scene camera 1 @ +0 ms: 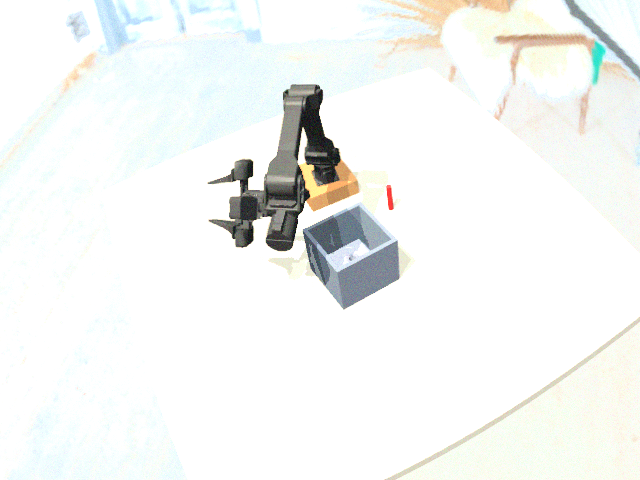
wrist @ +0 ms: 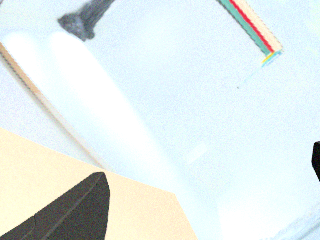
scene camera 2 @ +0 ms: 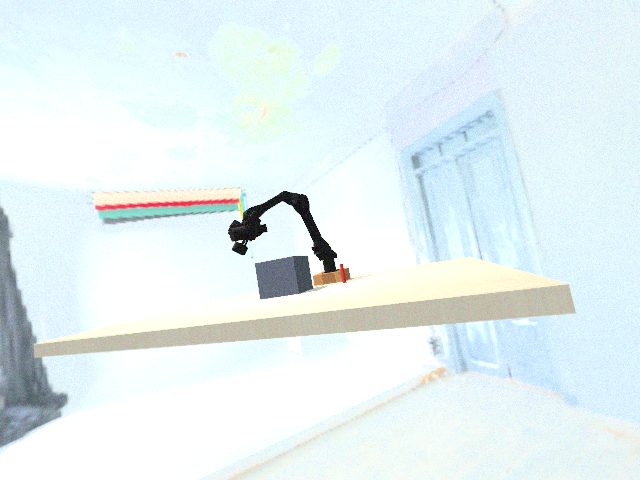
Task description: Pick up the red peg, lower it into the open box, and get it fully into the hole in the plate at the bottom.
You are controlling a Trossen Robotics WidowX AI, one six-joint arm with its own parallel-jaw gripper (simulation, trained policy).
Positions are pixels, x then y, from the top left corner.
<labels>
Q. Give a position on a grey box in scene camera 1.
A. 349,284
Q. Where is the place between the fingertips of my gripper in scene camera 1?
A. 208,201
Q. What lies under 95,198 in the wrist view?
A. My gripper.
</labels>
